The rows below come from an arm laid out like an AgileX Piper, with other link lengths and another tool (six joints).
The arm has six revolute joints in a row. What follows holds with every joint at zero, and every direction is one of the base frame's. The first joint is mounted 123.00 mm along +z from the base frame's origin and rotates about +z. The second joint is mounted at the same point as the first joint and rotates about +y. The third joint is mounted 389.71 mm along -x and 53.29 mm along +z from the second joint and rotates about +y. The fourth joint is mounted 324.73 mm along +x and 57.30 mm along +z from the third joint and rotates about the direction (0.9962, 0, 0.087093). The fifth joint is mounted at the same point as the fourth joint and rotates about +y. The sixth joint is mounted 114.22 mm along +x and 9.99 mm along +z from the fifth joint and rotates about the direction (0.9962, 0, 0.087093). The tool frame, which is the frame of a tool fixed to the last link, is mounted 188.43 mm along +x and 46.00 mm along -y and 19.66 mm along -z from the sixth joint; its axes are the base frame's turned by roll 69.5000, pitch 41.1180 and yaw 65.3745 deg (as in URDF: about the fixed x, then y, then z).
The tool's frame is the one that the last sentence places.
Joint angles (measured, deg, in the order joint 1, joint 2, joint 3, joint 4, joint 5, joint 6), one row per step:
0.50, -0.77, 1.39, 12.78, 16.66, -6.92
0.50, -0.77, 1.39, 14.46, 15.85, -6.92
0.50, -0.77, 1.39, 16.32, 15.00, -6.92
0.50, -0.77, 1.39, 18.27, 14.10, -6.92
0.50, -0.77, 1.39, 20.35, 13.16, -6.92
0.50, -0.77, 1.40, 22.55, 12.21, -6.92
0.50, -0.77, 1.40, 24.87, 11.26, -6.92
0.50, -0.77, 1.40, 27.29, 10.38, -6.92
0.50, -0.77, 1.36, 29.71, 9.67, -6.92
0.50, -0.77, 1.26, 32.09, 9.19, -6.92
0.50, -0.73, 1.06, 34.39, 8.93, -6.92
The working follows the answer.
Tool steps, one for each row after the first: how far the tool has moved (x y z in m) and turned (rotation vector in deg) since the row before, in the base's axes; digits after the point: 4 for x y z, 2 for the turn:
0.0013, 0.0026, 0.0033, 1.70, -0.77, -0.06
0.0013, 0.0027, 0.0035, 1.88, -0.80, -0.08
0.0013, 0.0026, 0.0038, 1.97, -0.84, -0.12
0.0013, 0.0025, 0.0040, 2.11, -0.87, -0.15
0.0012, 0.0024, 0.0040, 2.23, -0.85, -0.18
0.0012, 0.0023, 0.0041, 2.35, -0.85, -0.20
0.0010, 0.0022, 0.0038, 2.45, -0.77, -0.20
0.0008, 0.0023, 0.0035, 2.44, -0.64, -0.15
0.0005, 0.0026, 0.0031, 2.40, -0.49, -0.06
0.0003, 0.0030, 0.0032, 2.31, -0.36, 0.04

Tool pose at each row, in the base's axes (x y z in m, rotation vector in deg; rounded; the steps above come from the unrounded poses):
0.2231, -0.0214, 0.1232, 44.96, 82.72, 32.70
0.2244, -0.0187, 0.1265, 46.04, 81.66, 34.19
0.2258, -0.0160, 0.1300, 47.25, 80.51, 35.81
0.2271, -0.0134, 0.1338, 48.54, 79.26, 37.47
0.2284, -0.0109, 0.1378, 49.93, 77.92, 39.21
0.2297, -0.0085, 0.1418, 51.42, 76.52, 41.00
0.2309, -0.0062, 0.1459, 53.02, 75.05, 42.85
0.2319, -0.0040, 0.1497, 54.72, 73.60, 44.73
0.2326, -0.0016, 0.1532, 56.44, 72.25, 46.59
0.2332, 0.0010, 0.1563, 58.14, 71.07, 48.41
0.2335, 0.0040, 0.1595, 59.77, 70.06, 50.20

